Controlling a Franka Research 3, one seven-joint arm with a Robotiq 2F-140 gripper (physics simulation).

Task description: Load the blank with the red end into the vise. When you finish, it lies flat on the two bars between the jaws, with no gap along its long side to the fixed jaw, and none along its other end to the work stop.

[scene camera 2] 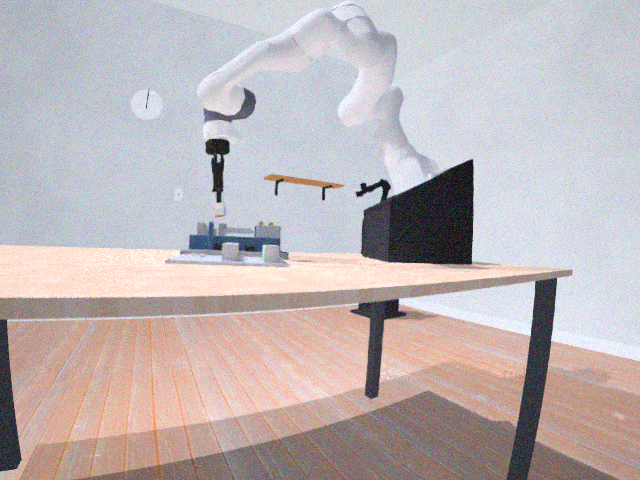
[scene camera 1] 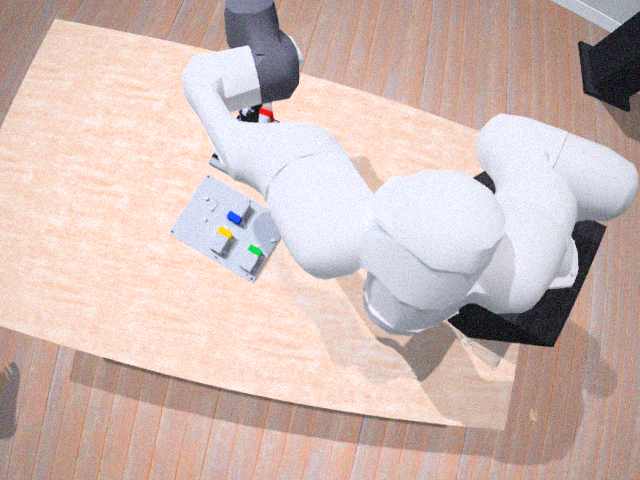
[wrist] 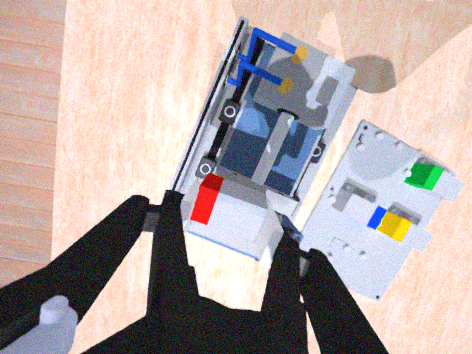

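The blank with the red end is a pale block with a red stripe at its left end in the wrist view. My gripper is shut on it. In scene camera 2 the blank hangs slightly above the left part of the vise. In the wrist view the blank covers the vise's near end, so the jaws and two bars there are mostly hidden. A blue upright piece stands at that end; I cannot tell surely that it is the work stop. The arm hides most of the vise in scene camera 1.
A grey plate lies beside the vise. It carries upright blocks and parts with blue, yellow and green markings. Blue handles stick up at the vise's far end.
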